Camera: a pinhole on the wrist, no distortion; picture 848 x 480 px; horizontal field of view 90.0 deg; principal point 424.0 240.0 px. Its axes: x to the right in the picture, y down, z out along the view. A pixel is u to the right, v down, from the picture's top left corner.
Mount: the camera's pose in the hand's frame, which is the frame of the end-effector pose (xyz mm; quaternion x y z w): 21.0 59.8 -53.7 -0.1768 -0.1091 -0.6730 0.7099
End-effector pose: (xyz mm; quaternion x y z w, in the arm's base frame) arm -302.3 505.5 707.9 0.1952 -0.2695 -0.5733 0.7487
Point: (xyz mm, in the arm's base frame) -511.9 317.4 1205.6
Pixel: 585 355
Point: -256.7 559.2 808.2
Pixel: 396 31
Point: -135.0 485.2 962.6
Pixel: 174 369
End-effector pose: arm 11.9 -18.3 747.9 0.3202 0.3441 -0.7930 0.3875
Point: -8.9 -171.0 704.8
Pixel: 595 425
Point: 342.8 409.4 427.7
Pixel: behind the camera
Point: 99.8 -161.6 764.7
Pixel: 402 154
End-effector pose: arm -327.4 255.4 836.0 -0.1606 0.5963 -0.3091 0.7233
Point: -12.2 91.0 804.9
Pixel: 736 369
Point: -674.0 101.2 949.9
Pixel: behind the camera
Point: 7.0 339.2 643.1
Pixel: 362 327
